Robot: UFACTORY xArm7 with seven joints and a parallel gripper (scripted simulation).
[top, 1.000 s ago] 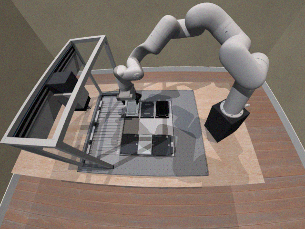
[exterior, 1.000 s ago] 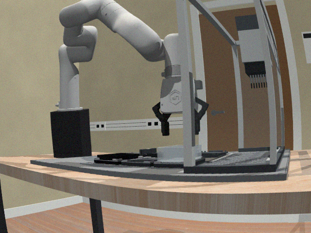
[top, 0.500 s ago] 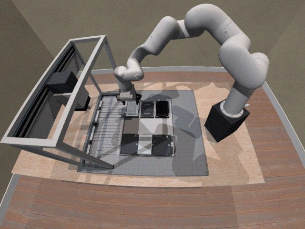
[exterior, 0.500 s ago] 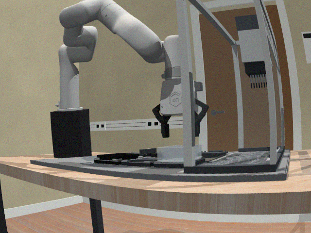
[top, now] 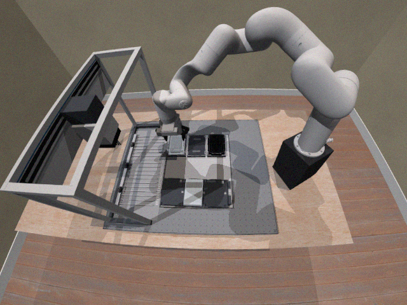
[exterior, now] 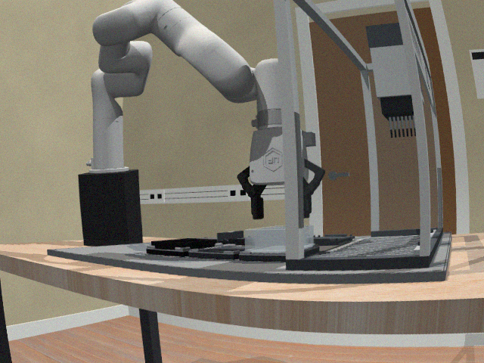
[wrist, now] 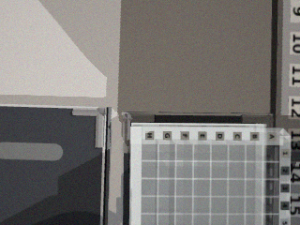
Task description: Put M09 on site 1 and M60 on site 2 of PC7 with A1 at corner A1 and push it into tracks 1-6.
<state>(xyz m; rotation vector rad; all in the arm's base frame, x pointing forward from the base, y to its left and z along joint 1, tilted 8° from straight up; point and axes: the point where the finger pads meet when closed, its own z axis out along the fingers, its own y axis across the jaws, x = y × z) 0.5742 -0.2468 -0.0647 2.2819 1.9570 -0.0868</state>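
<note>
Now: the deep-well block M09 5 cm below my hand. Also, from my hand: nest S2 (11 cm behind, 7 cm below, 2 cm to the left); black plate m06 (22 cm behind, 6 cm below, 4 cm to the left); frame post (17 cm above, 16 cm to the right, 6 cm ahead).
</note>
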